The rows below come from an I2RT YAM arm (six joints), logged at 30 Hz.
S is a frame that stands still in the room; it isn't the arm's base.
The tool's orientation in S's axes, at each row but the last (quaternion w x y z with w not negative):
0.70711 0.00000 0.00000 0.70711
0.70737 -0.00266 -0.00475 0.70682
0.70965 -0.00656 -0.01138 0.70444
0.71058 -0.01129 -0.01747 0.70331
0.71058 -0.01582 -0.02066 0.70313
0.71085 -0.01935 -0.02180 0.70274
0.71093 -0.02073 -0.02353 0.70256
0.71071 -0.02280 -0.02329 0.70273
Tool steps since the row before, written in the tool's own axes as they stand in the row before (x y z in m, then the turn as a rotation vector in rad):
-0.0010 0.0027 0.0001 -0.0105 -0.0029 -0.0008
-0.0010 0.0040 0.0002 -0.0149 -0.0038 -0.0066
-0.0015 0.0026 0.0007 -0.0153 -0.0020 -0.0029
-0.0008 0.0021 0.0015 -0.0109 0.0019 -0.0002
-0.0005 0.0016 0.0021 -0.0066 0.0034 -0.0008
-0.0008 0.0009 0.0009 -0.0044 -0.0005 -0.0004
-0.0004 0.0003 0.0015 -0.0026 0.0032 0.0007
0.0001 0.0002 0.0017 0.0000 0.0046 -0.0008
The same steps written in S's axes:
-0.0027 -0.0010 0.0001 0.0029 -0.0105 -0.0008
-0.0040 -0.0010 0.0002 0.0039 -0.0149 -0.0066
-0.0026 -0.0015 0.0006 0.0020 -0.0153 -0.0030
-0.0022 -0.0008 0.0014 -0.0020 -0.0109 -0.0004
-0.0017 -0.0005 0.0020 -0.0034 -0.0066 -0.0010
-0.0010 -0.0008 0.0008 0.0005 -0.0044 -0.0004
-0.0004 -0.0004 0.0015 -0.0033 -0.0026 0.0005
-0.0003 0.0001 0.0017 -0.0045 0.0001 -0.0011

